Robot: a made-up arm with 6 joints. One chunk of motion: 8 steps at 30 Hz.
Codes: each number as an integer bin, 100 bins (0 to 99) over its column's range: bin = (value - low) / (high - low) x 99, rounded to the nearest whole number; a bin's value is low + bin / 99 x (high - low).
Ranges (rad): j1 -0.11..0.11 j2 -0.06..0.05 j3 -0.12..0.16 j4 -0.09..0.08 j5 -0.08..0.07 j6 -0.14..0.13
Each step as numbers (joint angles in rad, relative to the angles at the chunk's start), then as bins.
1 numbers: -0.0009 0.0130 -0.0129 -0.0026 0.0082 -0.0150
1 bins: 49 66 38 51 58 46
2 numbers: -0.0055 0.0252 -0.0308 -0.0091 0.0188 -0.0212
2 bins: 47 77 32 47 65 44
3 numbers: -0.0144 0.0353 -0.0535 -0.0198 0.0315 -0.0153
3 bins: 43 86 24 41 74 46
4 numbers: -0.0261 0.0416 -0.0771 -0.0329 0.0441 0.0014
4 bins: 38 91 15 33 82 52
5 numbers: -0.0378 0.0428 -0.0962 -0.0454 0.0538 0.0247
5 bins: 32 93 8 26 88 60
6 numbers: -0.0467 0.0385 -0.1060 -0.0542 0.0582 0.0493
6 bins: 28 89 5 21 91 69
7 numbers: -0.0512 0.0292 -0.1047 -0.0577 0.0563 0.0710
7 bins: 26 80 5 19 90 77
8 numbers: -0.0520 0.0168 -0.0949 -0.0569 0.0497 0.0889
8 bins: 26 69 9 19 86 84
